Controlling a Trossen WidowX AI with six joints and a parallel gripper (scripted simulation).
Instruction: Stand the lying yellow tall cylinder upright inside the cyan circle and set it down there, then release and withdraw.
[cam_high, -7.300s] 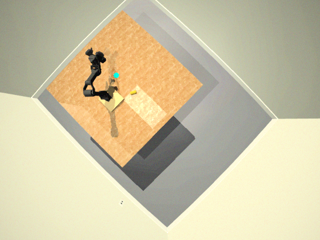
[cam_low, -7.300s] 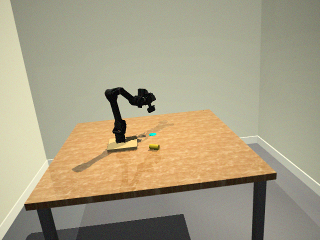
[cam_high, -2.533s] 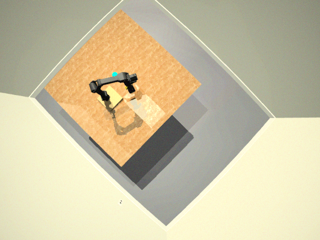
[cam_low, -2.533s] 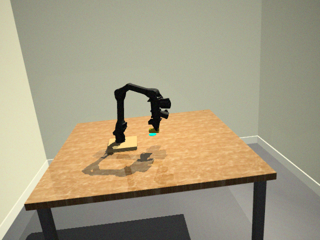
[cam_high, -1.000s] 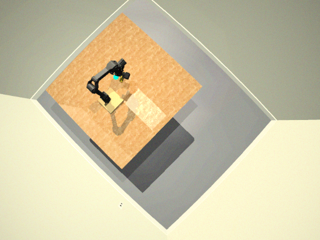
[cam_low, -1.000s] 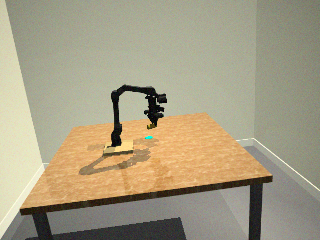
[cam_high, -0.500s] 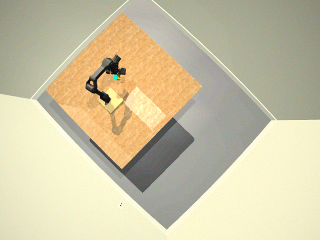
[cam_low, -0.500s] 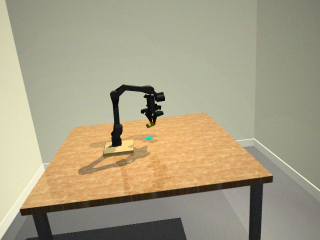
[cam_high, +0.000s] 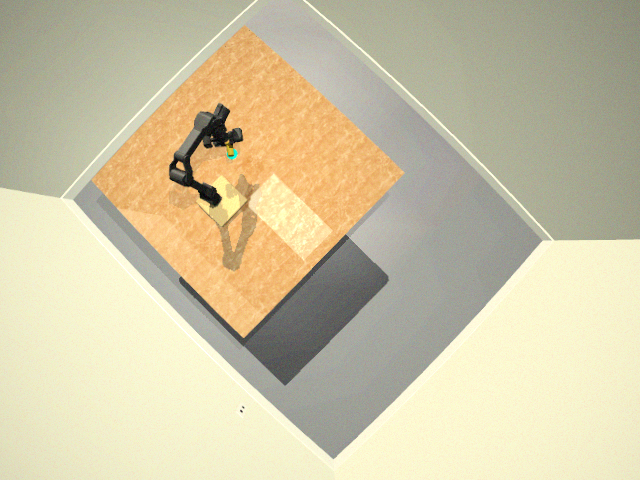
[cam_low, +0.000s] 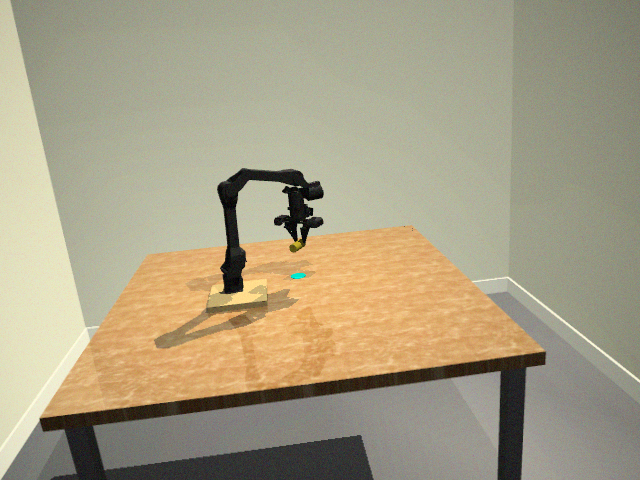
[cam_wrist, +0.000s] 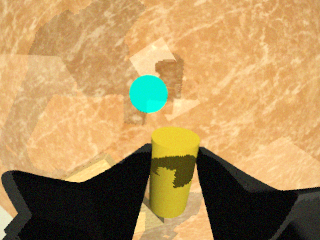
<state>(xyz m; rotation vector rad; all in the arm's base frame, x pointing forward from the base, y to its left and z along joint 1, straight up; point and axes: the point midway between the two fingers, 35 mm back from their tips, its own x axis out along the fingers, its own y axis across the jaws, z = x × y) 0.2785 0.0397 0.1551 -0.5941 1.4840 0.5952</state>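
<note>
Right now the cyan circle is 10 mm behind my gripper tip, 30 mm to the left of it and 140 mm below it. Also, from my gripper tip: yellow tall cylinder 20 mm behind, 20 mm to the right.
</note>
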